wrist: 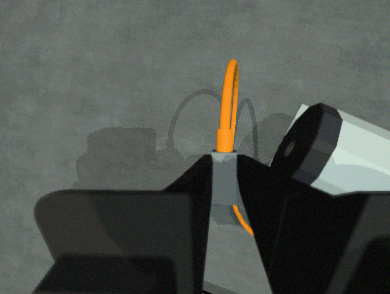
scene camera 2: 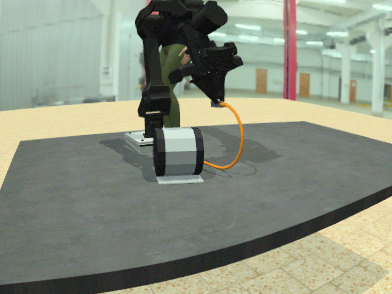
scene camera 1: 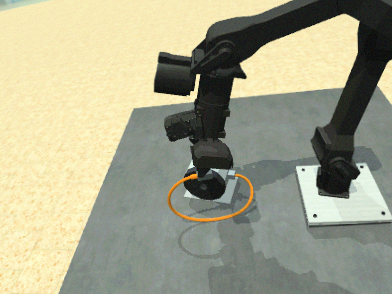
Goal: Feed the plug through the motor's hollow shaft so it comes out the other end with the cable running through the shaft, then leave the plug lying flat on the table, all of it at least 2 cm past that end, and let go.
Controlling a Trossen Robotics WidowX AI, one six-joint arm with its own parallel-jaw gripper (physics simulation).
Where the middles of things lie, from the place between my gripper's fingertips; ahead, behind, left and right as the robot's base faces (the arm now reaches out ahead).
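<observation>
There is the grey plug point(wrist: 224, 163), and my gripper is now 10 mm beyond it.
</observation>
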